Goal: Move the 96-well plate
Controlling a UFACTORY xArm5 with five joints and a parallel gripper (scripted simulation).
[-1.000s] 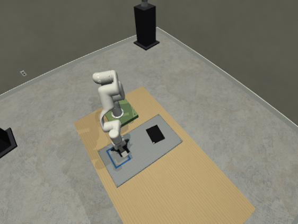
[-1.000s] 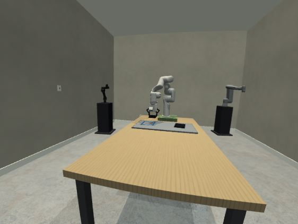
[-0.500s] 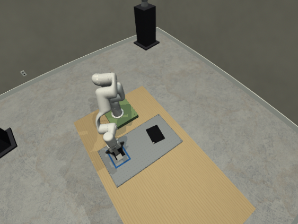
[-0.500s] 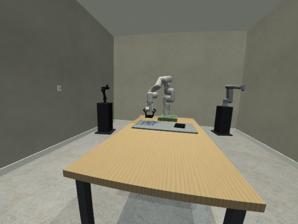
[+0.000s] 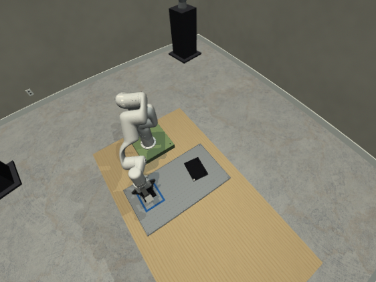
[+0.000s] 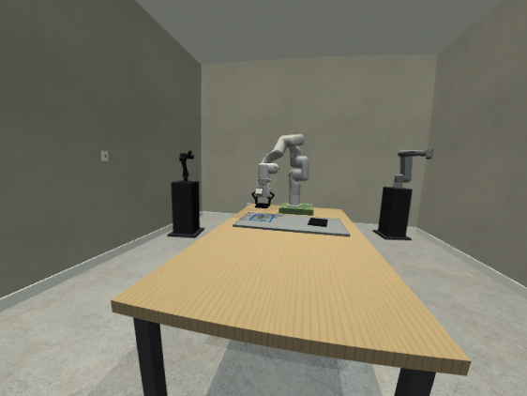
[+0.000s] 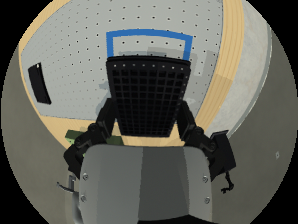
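My gripper is now 1 cm above the black 96-well plate. From my hand the other things lie so: black plate nest N1: 8 cm ahead, 38 cm to the left, 9 cm below.
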